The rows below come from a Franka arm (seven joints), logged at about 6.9 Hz.
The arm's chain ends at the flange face. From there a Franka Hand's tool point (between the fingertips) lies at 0.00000 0.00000 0.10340 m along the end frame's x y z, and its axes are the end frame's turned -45 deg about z.
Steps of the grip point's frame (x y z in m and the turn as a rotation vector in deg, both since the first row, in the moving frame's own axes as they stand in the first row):
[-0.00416, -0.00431, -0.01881, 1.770, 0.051, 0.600]
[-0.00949, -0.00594, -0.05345, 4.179, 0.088, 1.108]
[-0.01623, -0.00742, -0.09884, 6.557, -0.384, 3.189]
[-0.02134, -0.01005, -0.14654, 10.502, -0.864, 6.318]
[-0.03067, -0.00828, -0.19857, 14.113, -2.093, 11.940]
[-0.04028, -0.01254, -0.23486, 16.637, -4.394, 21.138]
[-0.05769, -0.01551, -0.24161, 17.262, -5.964, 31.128]
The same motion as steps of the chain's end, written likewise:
[-0.00381, 0.00223, -0.01876, 1.288, -1.216, 0.600]
[-0.00575, 0.00800, -0.05317, 3.017, -2.893, 1.108]
[-0.00811, 0.01433, -0.09816, 4.365, -4.908, 3.189]
[-0.00848, 0.02098, -0.14480, 6.815, -8.037, 6.318]
[-0.00881, 0.03304, -0.19539, 8.499, -11.459, 11.940]
[-0.01434, 0.03951, -0.23028, 8.657, -14.871, 21.138]
[-0.02783, 0.05110, -0.23653, 7.989, -16.423, 31.128]

